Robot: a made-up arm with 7 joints.
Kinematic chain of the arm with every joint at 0, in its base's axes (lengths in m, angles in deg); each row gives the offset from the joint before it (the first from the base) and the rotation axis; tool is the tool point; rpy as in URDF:
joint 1: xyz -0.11 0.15 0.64 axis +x
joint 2: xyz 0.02 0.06 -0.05 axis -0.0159 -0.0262 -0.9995
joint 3: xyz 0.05 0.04 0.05 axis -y
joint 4: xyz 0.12 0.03 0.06 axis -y
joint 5: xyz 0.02 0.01 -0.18 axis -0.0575 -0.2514 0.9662
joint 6: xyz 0 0.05 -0.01 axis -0.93 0.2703 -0.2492
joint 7: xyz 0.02 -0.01 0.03 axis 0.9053 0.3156 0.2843
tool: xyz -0.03 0 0.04 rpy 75.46 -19.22 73.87
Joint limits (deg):
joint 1: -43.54..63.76
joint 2: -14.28..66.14
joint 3: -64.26..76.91
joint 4: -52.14..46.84
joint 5: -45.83..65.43
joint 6: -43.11..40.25
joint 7: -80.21..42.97
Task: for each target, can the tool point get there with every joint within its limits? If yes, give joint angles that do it. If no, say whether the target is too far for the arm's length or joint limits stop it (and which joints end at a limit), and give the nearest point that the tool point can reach.
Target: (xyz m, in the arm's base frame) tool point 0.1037 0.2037 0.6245
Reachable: yes | joints 33.55 39.04 10.62 -6.75 7.40 -16.36 -5.04
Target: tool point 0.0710 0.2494 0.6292
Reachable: yes | joints 41.83 33.50 -1.36 0.36 56.84 0.54 -10.29
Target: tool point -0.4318 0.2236 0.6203
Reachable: no: joint limits stop it (at a limit: joint 2, joint 3, joint 5, joint 6, joint 7) | nearest point -0.1740 0.3171 0.5953 | short by 0.275 m
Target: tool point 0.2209 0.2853 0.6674
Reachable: yes | joints -35.30 21.32 26.19 37.19 -34.85 10.33 -34.86
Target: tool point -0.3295 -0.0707 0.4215
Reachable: no: joint limits stop it (at a limit: joint 1, joint 2, joint 3, joint 5, joint 6, joint 7) | nearest point -0.1491 0.1447 0.3873 | short by 0.283 m
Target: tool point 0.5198 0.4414 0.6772
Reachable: no: too far | nearest point 0.2767 0.3493 0.6654 | short by 0.260 m
